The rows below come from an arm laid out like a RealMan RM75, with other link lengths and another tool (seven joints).
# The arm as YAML. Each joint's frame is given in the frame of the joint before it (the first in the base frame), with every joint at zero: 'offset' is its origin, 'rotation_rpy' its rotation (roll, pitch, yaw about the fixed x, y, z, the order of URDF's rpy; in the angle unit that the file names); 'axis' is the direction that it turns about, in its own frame. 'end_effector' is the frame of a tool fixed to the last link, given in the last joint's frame.
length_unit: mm
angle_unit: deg
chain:
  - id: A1
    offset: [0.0, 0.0, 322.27]
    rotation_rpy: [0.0, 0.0, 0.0]
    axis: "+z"
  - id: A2
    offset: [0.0, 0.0, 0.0]
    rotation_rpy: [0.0, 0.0, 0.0]
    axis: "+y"
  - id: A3
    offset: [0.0, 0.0, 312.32]
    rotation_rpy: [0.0, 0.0, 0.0]
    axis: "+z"
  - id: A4
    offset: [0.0, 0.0, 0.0]
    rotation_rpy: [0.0, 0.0, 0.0]
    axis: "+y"
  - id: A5
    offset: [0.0, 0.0, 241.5]
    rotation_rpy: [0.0, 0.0, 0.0]
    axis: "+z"
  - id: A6
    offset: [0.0, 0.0, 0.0]
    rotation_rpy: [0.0, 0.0, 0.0]
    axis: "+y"
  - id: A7
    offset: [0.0, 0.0, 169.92]
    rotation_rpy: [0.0, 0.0, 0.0]
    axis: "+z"
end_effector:
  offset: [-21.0, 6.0, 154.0]
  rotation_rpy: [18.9, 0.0, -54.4]
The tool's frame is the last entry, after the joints.
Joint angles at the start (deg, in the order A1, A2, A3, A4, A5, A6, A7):
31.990 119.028 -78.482 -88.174 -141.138 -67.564 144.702
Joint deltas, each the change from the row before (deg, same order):
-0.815 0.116 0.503 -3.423 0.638 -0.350 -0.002
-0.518 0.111 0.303 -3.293 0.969 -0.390 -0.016
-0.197 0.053 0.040 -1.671 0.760 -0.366 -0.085
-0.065 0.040 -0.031 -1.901 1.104 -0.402 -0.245
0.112 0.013 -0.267 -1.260 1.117 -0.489 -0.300
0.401 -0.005 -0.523 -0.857 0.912 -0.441 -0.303
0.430 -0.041 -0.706 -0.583 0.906 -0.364 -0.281
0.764 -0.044 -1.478 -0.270 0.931 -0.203 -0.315
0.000 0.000 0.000 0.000 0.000 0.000 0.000
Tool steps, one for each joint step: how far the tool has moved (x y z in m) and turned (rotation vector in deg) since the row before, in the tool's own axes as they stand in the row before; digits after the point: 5 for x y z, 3 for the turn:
-0.00967 -0.01670 -0.00818 2.308 -1.135 -0.358
-0.01419 -0.01626 -0.00735 2.126 -1.644 -0.444
-0.00976 -0.00706 -0.00370 0.848 -1.176 -0.250
-0.01395 -0.00845 -0.00385 0.969 -1.731 -0.439
-0.01376 -0.00380 -0.00234 0.295 -1.754 -0.405
-0.01439 -0.00166 -0.00053 -0.046 -1.797 -0.625
-0.01406 0.00032 0.00021 -0.294 -1.781 -0.592
-0.01927 0.00407 0.00254 -0.805 -2.384 -0.953
0.00000 0.00000 0.00000 0.000 0.000 0.000

